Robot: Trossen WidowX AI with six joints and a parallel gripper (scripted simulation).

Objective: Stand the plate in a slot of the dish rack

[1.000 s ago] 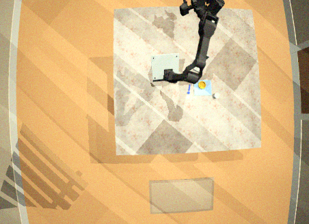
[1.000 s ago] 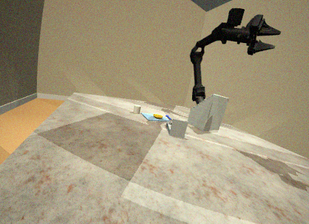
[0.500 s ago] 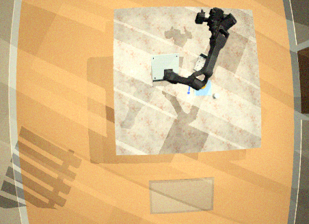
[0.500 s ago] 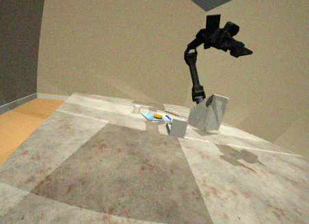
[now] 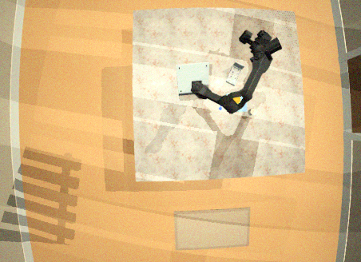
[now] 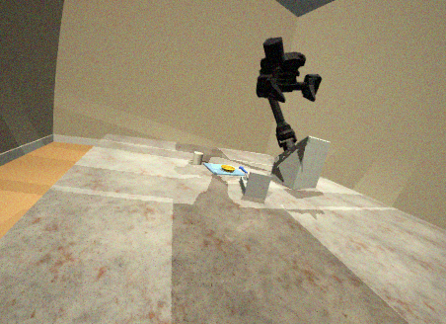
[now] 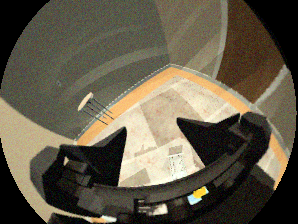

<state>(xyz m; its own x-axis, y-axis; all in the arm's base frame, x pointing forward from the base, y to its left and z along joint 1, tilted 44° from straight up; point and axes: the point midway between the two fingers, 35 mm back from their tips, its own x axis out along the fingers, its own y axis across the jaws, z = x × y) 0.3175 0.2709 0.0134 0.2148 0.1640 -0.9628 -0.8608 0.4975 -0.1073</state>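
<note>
Right now my gripper tip is 4 cm past the yellow plate, 31 cm to the left of it and 29 cm above it. Also, from my gripper tip: blue utensil 15 cm behind, 34 cm to the right, 31 cm below; light blue mat 3 cm behind, 33 cm to the right, 31 cm below; grey dish rack 4 cm behind, 13 cm to the right, 29 cm below.
</note>
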